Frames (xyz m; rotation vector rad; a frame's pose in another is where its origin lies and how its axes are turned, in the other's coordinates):
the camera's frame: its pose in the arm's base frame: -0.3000 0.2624 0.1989 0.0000 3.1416 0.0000
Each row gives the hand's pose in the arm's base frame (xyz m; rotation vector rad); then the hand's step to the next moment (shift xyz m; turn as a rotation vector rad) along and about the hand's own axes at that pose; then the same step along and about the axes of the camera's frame.
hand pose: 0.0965 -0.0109 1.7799 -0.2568 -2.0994 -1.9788
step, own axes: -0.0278 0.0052 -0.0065 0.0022 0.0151 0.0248
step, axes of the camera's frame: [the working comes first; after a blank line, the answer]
step, axes of the arm's base frame: 0.0284 -0.0051 -0.0029 0.0009 0.0256 0.0138

-0.0284 -0.0051 0.0029 -0.0009 0.0256 -0.0138
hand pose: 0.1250 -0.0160 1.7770 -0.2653 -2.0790 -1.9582
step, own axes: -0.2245 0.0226 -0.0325 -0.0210 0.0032 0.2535
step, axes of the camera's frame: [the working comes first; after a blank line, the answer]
step, axes of the arm's base frame: 0.2219 -0.0190 -0.0488 0.0027 0.2539 -0.0159

-0.2219 -0.0190 0.0488 -0.0027 0.2539 0.0159
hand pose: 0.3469 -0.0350 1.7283 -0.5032 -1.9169 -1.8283
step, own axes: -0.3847 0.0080 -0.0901 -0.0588 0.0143 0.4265
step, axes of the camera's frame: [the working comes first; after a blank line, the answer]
step, axes of the arm's base frame: 0.3320 -0.0742 -0.2012 0.0291 0.4286 -0.0321

-0.3320 -0.0742 0.2012 -0.0291 0.4286 0.0321
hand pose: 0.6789 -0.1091 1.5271 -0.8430 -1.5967 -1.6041
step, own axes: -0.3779 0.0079 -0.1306 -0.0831 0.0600 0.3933
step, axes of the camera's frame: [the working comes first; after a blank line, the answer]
step, axes of the arm's base frame: 0.2132 -0.1161 -0.3178 0.0817 0.3971 -0.0289

-0.2132 -0.1161 0.3178 -0.0817 0.3971 0.0289
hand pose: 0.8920 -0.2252 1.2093 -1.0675 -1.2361 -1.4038
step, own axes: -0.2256 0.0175 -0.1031 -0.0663 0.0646 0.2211
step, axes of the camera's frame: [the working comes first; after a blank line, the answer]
step, axes of the arm's base frame: 0.0532 -0.0799 -0.2294 0.0797 0.2240 -0.0303

-0.0532 -0.0799 0.2294 -0.0797 0.2240 0.0303
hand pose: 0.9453 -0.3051 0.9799 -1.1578 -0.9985 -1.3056
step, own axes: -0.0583 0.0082 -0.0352 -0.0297 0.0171 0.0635
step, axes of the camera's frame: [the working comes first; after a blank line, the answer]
step, axes of the arm's base frame: 0.0025 -0.0246 -0.0640 0.0209 0.0664 -0.0191

-0.0025 -0.0246 0.0640 -0.0209 0.0664 0.0191
